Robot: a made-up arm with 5 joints. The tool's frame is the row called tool.
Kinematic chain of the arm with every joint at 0, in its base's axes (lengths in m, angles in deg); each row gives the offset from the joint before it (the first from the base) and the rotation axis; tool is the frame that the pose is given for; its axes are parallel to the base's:
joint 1: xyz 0 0 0.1 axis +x
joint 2: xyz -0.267 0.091 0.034 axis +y
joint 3: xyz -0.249 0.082 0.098 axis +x
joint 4: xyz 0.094 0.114 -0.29 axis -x
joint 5: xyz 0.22 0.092 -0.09 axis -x
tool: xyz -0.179 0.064 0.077
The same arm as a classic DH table. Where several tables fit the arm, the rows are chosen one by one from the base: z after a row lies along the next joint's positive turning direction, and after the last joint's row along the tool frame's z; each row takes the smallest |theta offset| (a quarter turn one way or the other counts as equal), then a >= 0, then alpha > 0; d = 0 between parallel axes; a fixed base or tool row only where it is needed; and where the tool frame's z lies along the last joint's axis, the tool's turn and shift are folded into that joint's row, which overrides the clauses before.
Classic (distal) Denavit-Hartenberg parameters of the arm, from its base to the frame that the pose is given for. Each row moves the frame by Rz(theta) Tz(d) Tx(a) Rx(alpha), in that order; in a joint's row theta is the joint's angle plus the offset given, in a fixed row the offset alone. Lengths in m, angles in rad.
base (fixed): d 0.1; theta_offset 1.5708; a 0; alpha 1.5708
joint 1: d -0.267; theta_offset 1.5708; a 0.034; alpha 1.5708
joint 2: d 0.173; theta_offset 0; a 0.098; alpha -1.5708
joint 3: d 0; theta_offset 0.3745; a -0.3116; alpha 3.1416
joint 4: d 0; theta_offset -0.4218; a -0.1287; alpha 0
joint 5: d 0.114; theta_offset -0.7744; a -0.064; alpha -1.5708
tool (fixed): d 0.077; theta_offset 1.5708; a 0; alpha 0

